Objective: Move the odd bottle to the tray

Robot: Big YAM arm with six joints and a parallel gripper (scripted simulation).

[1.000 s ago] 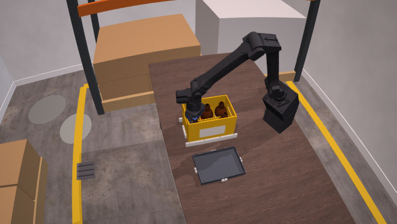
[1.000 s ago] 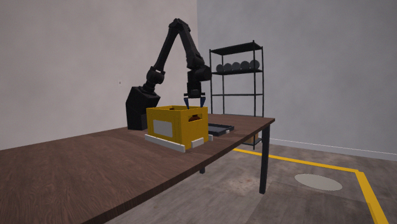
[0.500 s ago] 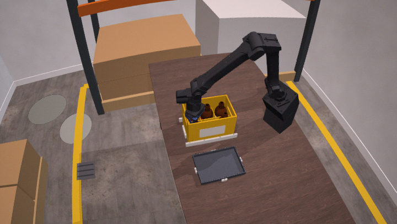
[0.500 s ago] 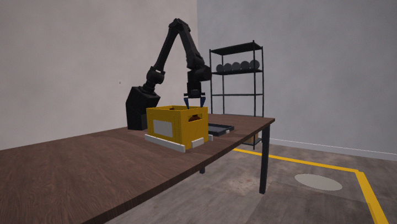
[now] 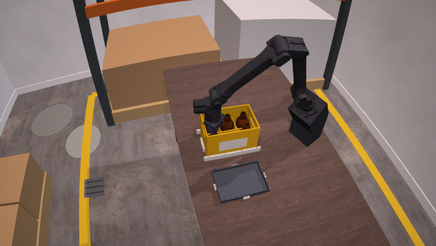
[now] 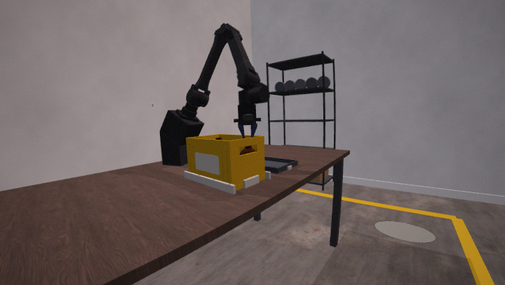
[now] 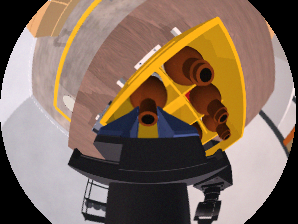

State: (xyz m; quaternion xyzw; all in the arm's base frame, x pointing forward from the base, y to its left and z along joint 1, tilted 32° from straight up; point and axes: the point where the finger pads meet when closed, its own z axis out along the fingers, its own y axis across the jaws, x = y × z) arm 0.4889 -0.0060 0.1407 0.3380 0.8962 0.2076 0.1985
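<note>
My hand is 7 cm above the glass bottle. The rest, counted from my hand: dark tray: 11 cm behind, 22 cm to the left, 14 cm below; then yellow crate: 8 cm behind, 6 cm to the right, 7 cm below.
</note>
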